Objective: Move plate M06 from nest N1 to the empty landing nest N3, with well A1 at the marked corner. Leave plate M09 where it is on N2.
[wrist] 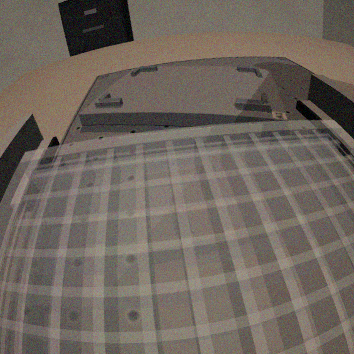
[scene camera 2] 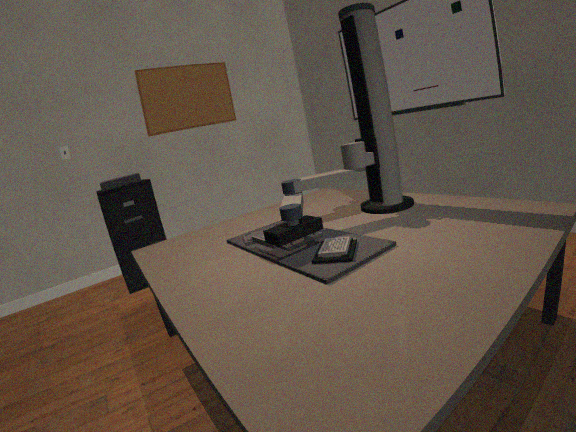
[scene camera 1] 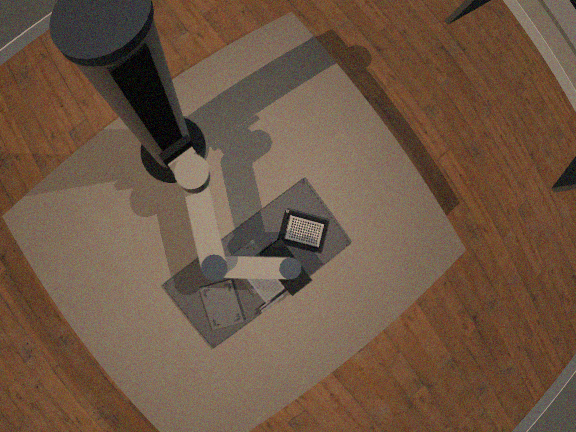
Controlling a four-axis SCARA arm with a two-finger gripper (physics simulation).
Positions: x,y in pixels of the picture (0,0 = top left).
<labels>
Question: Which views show my gripper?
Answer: The wrist view, scene camera 2 and scene camera 1: all of them.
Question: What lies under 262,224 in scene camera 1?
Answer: A perforated plate.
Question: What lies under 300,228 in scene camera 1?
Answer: A black-framed white well plate.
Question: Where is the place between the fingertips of my gripper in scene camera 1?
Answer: At 247,294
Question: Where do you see a perforated plate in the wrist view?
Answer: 292,81
</labels>
